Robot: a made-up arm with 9 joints.
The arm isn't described. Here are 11 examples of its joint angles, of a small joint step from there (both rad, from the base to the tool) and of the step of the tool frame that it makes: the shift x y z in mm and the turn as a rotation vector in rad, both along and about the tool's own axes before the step.
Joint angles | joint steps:
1: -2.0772 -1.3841 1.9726 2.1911 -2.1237 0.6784 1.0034 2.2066 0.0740 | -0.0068 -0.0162 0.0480 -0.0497 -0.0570 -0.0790 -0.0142 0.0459 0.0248
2: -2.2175 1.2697 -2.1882 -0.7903 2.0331 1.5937 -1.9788 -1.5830 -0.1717 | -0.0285 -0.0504 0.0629 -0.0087 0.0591 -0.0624 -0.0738 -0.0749 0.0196
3: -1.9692 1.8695 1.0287 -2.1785 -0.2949 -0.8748 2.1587 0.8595 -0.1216 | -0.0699 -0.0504 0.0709 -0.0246 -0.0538 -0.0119 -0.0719 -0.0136 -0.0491
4: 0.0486 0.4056 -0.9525 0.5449 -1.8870 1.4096 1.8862 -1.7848 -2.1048 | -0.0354 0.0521 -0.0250 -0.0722 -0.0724 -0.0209 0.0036 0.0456 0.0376
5: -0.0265 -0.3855 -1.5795 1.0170 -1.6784 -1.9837 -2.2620 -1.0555 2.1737 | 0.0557 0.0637 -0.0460 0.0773 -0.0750 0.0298 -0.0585 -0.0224 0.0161
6: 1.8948 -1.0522 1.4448 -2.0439 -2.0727 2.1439 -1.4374 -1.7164 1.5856 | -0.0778 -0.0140 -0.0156 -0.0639 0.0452 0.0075 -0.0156 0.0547 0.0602
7: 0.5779 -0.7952 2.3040 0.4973 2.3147 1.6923 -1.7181 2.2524 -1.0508 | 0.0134 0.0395 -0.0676 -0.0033 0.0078 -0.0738 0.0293 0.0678 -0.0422
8: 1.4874 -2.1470 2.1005 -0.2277 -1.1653 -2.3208 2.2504 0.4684 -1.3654 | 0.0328 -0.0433 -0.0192 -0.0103 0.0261 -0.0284 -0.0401 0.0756 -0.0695
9: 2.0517 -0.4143 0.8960 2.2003 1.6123 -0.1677 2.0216 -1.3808 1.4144 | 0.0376 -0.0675 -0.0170 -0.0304 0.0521 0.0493 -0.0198 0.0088 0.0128
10: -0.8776 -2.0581 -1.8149 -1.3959 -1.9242 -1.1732 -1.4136 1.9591 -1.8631 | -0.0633 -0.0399 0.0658 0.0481 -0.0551 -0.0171 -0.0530 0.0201 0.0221
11: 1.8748 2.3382 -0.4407 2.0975 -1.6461 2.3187 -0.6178 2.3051 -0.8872 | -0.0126 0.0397 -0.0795 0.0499 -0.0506 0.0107 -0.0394 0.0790 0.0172
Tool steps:
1: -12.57 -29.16 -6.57 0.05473 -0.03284 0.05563
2: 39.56 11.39 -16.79 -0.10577 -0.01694 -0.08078
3: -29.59 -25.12 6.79 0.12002 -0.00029 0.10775
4: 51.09 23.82 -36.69 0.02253 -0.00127 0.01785
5: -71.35 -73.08 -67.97 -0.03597 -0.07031 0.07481
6: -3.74 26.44 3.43 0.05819 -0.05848 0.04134
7: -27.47 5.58 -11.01 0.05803 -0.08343 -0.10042
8: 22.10 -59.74 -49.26 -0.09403 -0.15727 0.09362
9: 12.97 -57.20 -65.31 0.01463 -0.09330 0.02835
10: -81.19 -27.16 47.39 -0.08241 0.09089 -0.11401
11: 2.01 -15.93 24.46 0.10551 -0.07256 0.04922
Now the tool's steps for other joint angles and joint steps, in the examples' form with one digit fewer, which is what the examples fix.
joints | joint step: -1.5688 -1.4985 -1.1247 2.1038 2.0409 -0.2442 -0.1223 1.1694 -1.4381 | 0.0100 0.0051 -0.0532 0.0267 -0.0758 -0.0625 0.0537 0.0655 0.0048
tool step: 18.8 11.7 -31.2 -0.0159 0.0104 -0.0817
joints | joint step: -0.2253 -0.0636 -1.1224 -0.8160 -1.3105 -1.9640 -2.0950 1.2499 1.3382 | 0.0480 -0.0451 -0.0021 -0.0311 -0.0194 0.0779 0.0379 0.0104 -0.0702
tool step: 31.7 -14.1 14.2 0.0430 -0.0720 -0.0340
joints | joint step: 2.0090 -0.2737 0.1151 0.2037 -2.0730 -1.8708 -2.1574 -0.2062 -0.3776 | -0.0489 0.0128 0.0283 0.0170 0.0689 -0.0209 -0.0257 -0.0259 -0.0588
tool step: -12.2 9.0 10.9 -0.0798 -0.0679 0.0777
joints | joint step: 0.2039 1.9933 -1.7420 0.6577 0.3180 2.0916 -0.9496 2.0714 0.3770 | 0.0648 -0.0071 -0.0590 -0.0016 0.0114 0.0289 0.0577 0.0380 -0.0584
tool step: 13.4 21.4 -30.4 0.1019 -0.1315 -0.0146
